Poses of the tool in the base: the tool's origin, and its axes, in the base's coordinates. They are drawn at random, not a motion.
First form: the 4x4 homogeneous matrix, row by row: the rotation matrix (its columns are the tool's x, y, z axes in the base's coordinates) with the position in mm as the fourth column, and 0 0 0 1 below. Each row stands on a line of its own.
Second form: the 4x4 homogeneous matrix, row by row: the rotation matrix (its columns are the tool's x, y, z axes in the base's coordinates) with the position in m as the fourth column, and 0 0 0 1 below. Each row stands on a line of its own. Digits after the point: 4 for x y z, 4 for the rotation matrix.
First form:
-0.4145, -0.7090, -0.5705, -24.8
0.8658, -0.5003, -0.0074, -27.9
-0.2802, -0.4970, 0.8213, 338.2
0, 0, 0, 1
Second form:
-0.4145, -0.7090, -0.5705, -0.0248
0.8658, -0.5003, -0.0074, -0.0279
-0.2802, -0.4970, 0.8213, 0.3382
0, 0, 0, 1

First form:
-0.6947, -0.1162, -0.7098, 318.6
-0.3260, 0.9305, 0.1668, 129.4
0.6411, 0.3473, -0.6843, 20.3
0, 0, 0, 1
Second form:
-0.6947, -0.1162, -0.7098, 0.3186
-0.3260, 0.9305, 0.1668, 0.1294
0.6411, 0.3473, -0.6843, 0.0203
0, 0, 0, 1

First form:
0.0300, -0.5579, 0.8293, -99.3
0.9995, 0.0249, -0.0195, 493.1
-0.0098, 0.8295, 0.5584, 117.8
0, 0, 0, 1
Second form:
0.0300, -0.5579, 0.8293, -0.0993
0.9995, 0.0249, -0.0195, 0.4931
-0.0098, 0.8295, 0.5584, 0.1178
0, 0, 0, 1

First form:
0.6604, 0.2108, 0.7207, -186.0
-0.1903, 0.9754, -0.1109, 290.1
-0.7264, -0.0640, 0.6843, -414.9
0, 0, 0, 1
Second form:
0.6604, 0.2108, 0.7207, -0.1860
-0.1903, 0.9754, -0.1109, 0.2901
-0.7264, -0.0640, 0.6843, -0.4149
0, 0, 0, 1

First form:
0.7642, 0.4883, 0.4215, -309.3
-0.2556, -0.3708, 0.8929, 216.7
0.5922, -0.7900, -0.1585, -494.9
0, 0, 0, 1
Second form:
0.7642, 0.4883, 0.4215, -0.3093
-0.2556, -0.3708, 0.8929, 0.2167
0.5922, -0.7900, -0.1585, -0.4949
0, 0, 0, 1

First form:
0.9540, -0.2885, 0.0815, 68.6
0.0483, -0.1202, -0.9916, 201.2
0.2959, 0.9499, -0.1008, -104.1
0, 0, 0, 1
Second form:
0.9540, -0.2885, 0.0815, 0.0686
0.0483, -0.1202, -0.9916, 0.2012
0.2959, 0.9499, -0.1008, -0.1041
0, 0, 0, 1

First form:
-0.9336, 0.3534, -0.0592, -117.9
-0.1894, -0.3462, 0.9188, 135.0
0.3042, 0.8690, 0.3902, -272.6
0, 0, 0, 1
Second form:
-0.9336, 0.3534, -0.0592, -0.1179
-0.1894, -0.3462, 0.9188, 0.1350
0.3042, 0.8690, 0.3902, -0.2726
0, 0, 0, 1

